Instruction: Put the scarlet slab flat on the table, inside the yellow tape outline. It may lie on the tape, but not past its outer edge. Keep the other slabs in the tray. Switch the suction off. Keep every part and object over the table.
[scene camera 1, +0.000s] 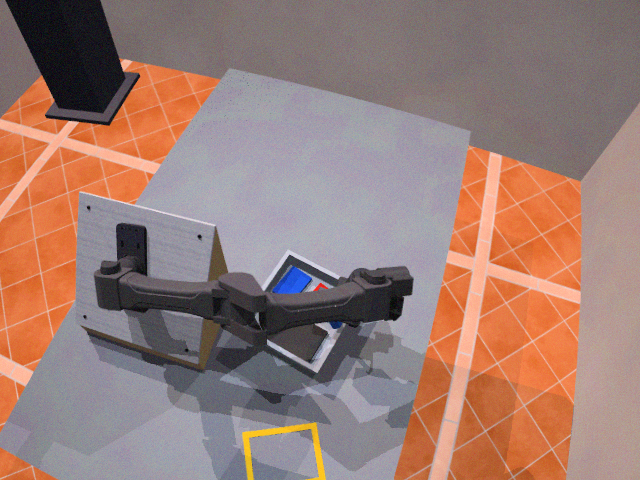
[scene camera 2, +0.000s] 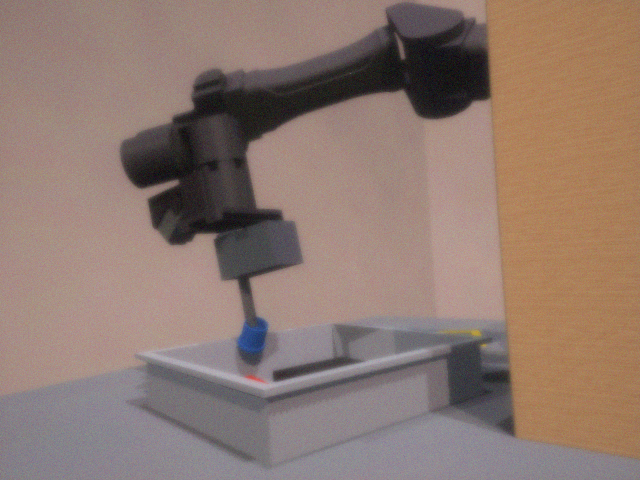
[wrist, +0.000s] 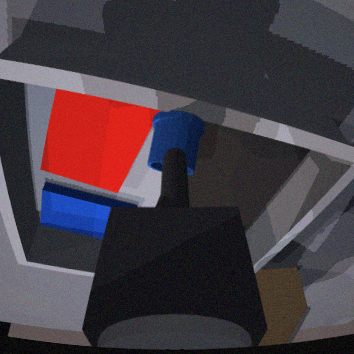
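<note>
The scarlet slab lies in the grey tray, partly hidden by the arm in scene camera 1 and by the tray wall in scene camera 2. A blue slab and a dark brown slab are also in the tray. My blue suction cup is open, with nothing on it. It hangs low over the tray, tilted; in the wrist view it appears between the scarlet and brown slabs. The yellow tape outline is on the table.
The arm's slanted mounting board stands on the table, left of the tray in scene camera 1. Its wooden side fills the right of scene camera 2. A black column stands on the tiled floor beyond the table's edge.
</note>
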